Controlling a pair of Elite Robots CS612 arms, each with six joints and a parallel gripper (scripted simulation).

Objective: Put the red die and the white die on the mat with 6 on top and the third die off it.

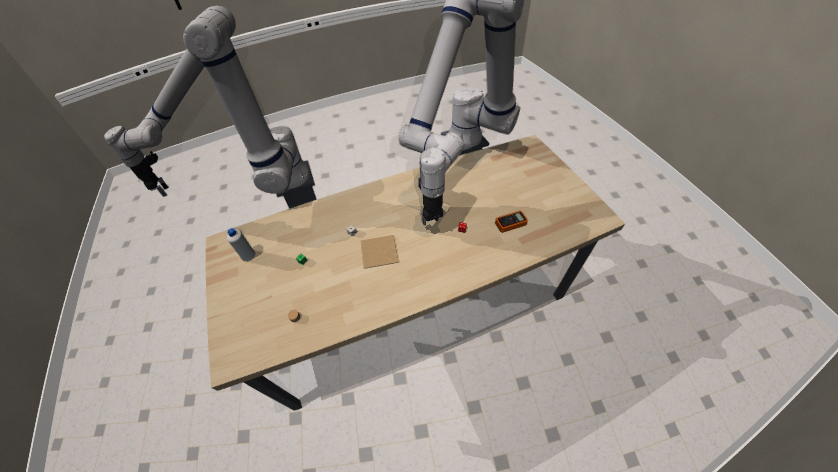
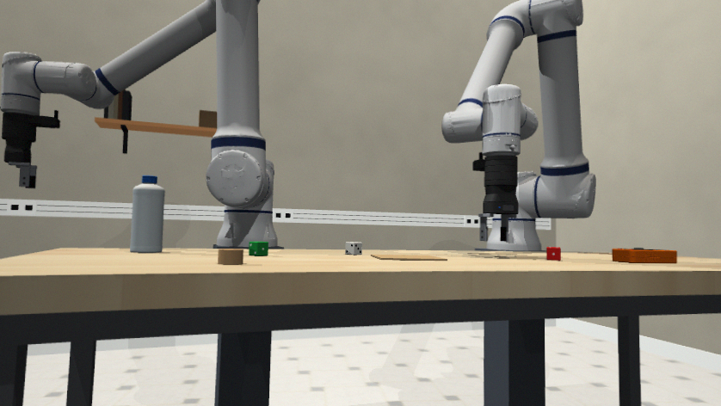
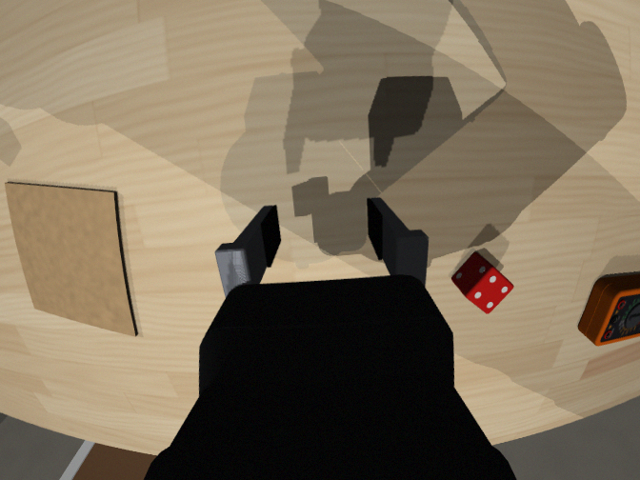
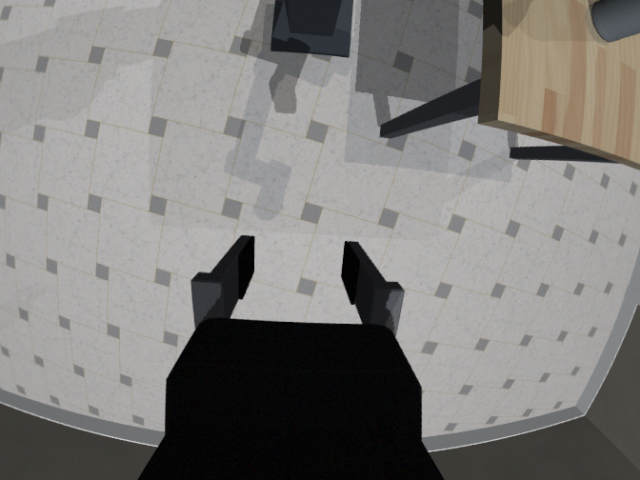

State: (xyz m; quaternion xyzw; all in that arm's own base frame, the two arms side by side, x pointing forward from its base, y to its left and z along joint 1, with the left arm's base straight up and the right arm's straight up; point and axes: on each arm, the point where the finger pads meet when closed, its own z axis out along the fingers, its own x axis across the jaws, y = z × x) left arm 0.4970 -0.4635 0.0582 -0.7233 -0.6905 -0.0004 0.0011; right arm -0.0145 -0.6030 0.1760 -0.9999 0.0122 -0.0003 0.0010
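Note:
The red die is 5 cm ahead of my left hand, 12 cm to the left of it and 4 cm below it. Round my left hand: white die (8 cm behind, 33 cm to the right, 4 cm below); brown mat (5 cm ahead, 24 cm to the right, 6 cm below); orange multimeter (9 cm ahead, 34 cm to the left, 4 cm below).

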